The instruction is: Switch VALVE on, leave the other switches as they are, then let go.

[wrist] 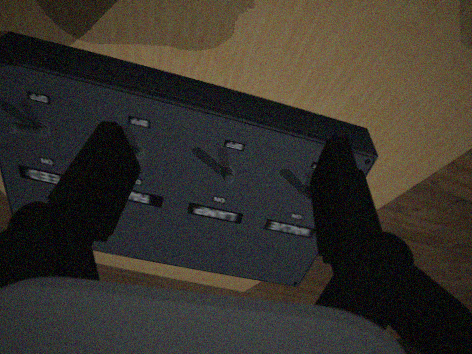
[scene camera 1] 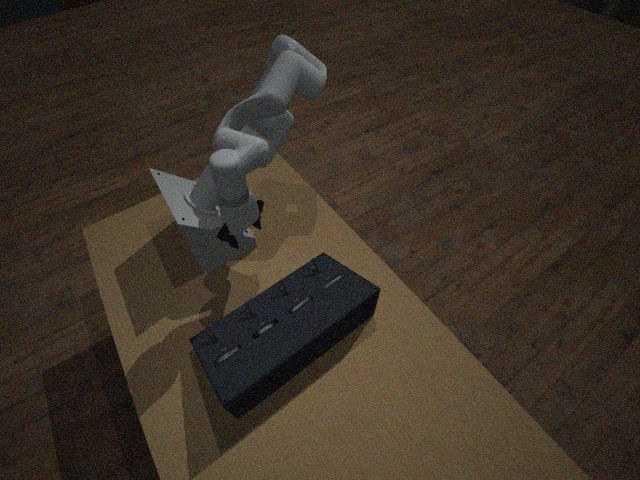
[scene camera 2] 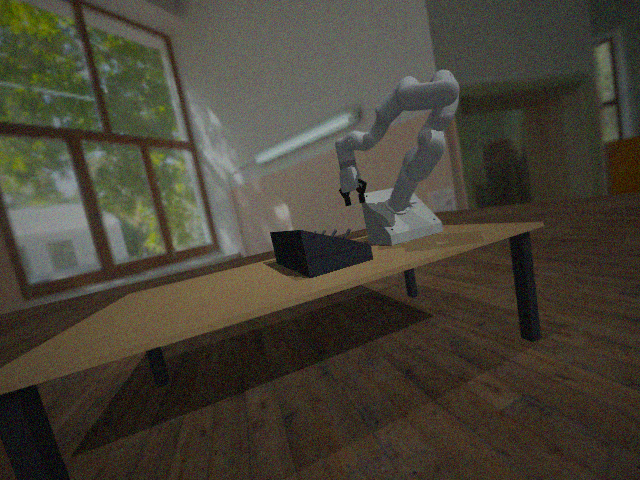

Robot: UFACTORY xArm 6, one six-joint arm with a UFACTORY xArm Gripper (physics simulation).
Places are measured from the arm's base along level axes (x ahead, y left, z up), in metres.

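Where they show: gripper, between the fingertips: [wrist: 222,152] [scene camera 1: 246,236] [scene camera 2: 355,204]; arm's base, origin of its link: [scene camera 1: 200,204] [scene camera 2: 396,206].
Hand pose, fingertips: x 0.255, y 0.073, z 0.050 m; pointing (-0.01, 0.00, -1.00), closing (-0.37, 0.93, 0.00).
Each offset is from my fingertips to the centre of the thing. Level surfaces: height alone.
A dark switch box @(dz -0.157, dx +0.239, dy -0.005 m) [scene camera 1: 289,333] [scene camera 2: 336,254] [wrist: 165,237] lies on the table. In the wrist view its labels appear upside down. The VALVE label @(dz -0.101, dx +0.211, dy +0.173 m) [wrist: 288,228] is at the right end. The VALVE lever [wrist: 295,181] slants up-left towards the OFF side; its base is hidden behind the right finger. In scene camera 1 this lever @(dz -0.108, dx +0.129, dy +0.162 m) [scene camera 1: 315,266] is at the box's far right end. My gripper [scene camera 1: 248,236] [scene camera 2: 355,202] [wrist: 222,152] is open and empty, above and to the robot's side of the box, touching no lever.
The LAMP lever [wrist: 212,162] leans towards OFF beside VALVE. The FAN lever is mostly hidden behind the left finger. The FEED lever [wrist: 19,114] is at the wrist view's left edge. The box stands on a wooden table @(dz -0.218 m) [scene camera 1: 413,392] [scene camera 2: 196,304], near the arm's white base [scene camera 2: 413,223].
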